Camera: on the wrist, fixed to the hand. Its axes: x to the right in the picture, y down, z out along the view.
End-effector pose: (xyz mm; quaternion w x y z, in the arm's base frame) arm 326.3 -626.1 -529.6 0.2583 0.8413 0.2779 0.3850
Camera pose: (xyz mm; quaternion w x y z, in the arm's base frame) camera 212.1 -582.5 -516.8 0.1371 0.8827 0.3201 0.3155
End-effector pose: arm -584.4 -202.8 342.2 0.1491 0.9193 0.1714 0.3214
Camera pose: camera -685.0 -148.4 387.3 0.0147 0.9412 0.2083 0.2656
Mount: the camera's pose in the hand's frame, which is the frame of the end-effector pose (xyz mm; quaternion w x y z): -27.2 -53.5 -107.3 0.9885 0.1482 -0.0298 0.0047
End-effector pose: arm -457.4 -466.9 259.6 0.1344 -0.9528 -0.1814 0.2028
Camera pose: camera -449.4 -449.3 381.0 0.2677 -0.9168 -0.1488 0.2564
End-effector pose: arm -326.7 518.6 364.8 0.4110 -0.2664 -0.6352 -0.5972
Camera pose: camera -335.0 410.1 307.6 0.4296 -0.2232 -0.7274 -0.4863
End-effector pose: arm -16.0 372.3 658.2 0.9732 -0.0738 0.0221 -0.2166
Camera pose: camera -71.0 321.6 560.7 0.9746 0.0649 -0.0389 -0.2106
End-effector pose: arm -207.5 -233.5 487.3 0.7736 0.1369 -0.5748 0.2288
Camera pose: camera -97.8 -233.8 431.8 0.7262 0.2541 -0.5580 0.3109
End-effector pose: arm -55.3 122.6 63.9 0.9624 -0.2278 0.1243 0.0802
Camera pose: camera -91.8 23.5 0.9 0.9884 -0.0796 0.1071 0.0722
